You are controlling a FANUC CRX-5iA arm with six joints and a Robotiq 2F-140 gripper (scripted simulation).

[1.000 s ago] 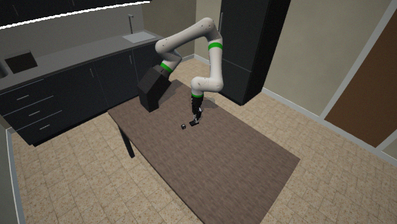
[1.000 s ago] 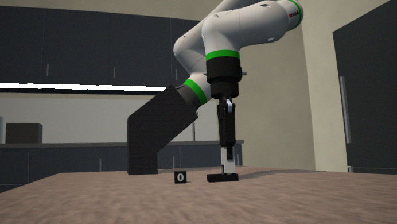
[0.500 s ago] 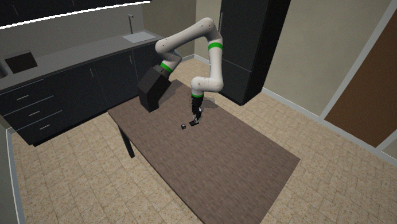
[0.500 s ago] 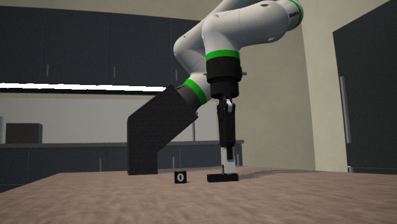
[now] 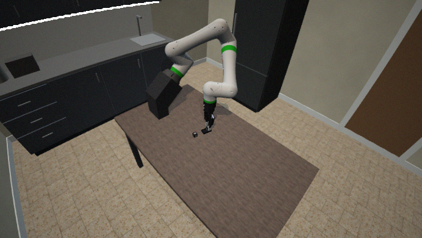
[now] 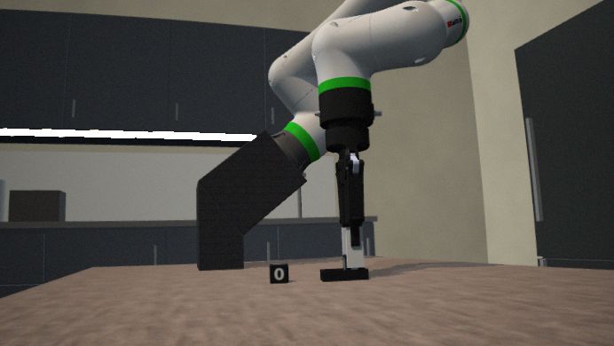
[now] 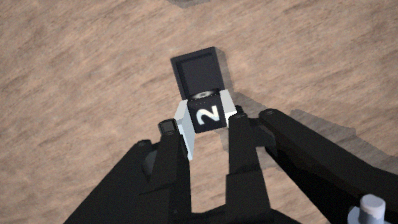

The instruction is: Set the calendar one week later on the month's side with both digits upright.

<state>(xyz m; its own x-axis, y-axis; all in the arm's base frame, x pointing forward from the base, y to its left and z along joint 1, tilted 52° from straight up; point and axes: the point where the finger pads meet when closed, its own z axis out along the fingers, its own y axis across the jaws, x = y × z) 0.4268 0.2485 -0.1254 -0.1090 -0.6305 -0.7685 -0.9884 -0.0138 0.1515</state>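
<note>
Now: hand 3 cm above the cube. From my hand the other things lie so: black tray (4 cm below, 2 cm to the right).
</note>
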